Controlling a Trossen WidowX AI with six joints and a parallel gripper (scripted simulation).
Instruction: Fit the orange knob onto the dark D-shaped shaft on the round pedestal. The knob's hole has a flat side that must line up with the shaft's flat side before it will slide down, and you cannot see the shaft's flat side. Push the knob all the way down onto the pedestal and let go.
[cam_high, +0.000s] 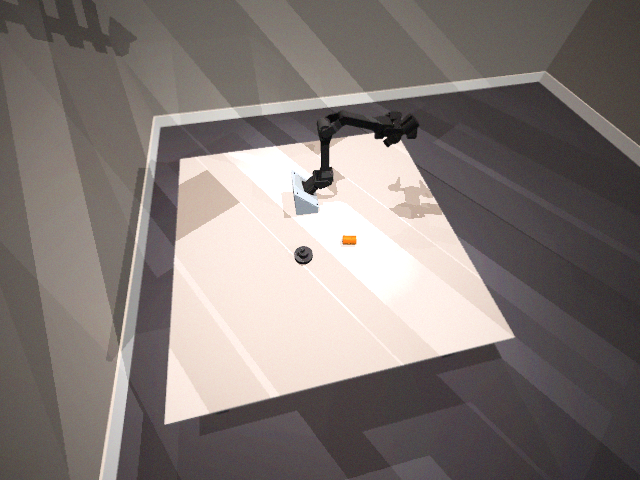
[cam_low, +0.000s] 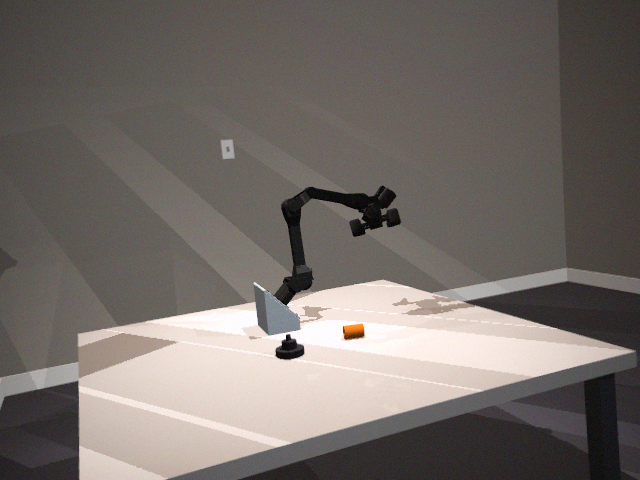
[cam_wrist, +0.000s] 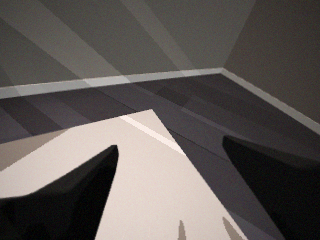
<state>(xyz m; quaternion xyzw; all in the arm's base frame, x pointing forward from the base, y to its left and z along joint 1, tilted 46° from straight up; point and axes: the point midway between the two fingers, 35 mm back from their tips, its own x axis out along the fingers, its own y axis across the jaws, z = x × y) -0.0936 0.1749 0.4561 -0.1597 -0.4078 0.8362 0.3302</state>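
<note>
My gripper tip is now 40 cm short of the orange knob, 34 cm to the left of it and 26 cm above it. The rest, counted from my gripper tip: dark round pedestal 56 cm to the right, 42 cm ahead, 25 cm below.
</note>
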